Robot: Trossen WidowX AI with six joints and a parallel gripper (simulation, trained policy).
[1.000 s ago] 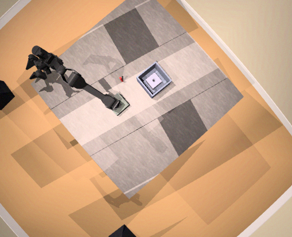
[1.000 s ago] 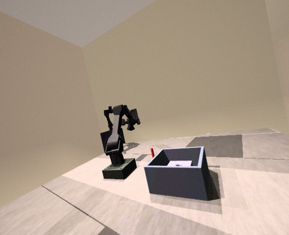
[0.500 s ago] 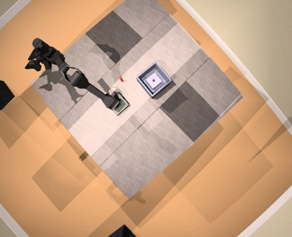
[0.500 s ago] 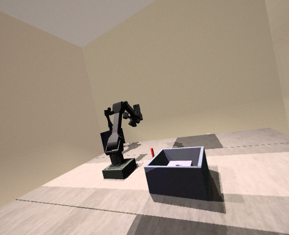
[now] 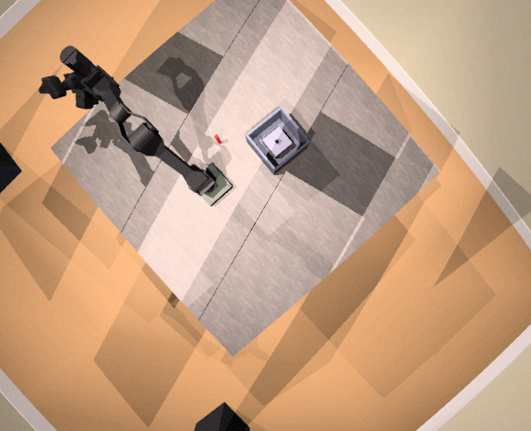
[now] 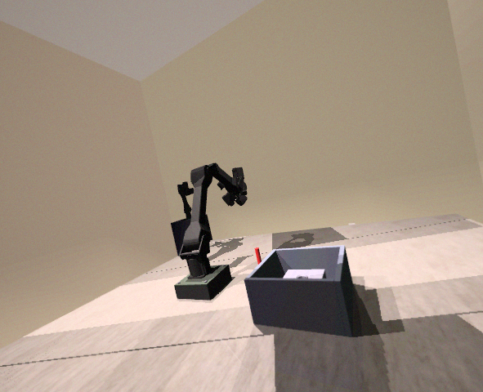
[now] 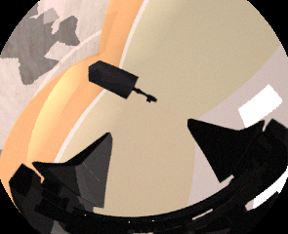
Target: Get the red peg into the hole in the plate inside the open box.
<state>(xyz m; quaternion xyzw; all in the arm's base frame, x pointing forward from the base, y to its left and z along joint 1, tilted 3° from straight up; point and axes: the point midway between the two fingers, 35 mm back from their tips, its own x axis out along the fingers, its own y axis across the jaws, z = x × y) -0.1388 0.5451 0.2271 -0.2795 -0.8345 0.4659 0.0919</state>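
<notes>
My gripper tip is now 430 mm to the left of the red peg, 330 mm short of it and 250 mm above it. Also, from my gripper tip: grey-blue box: 610 mm to the right, 520 mm ahead, 260 mm below.
</notes>
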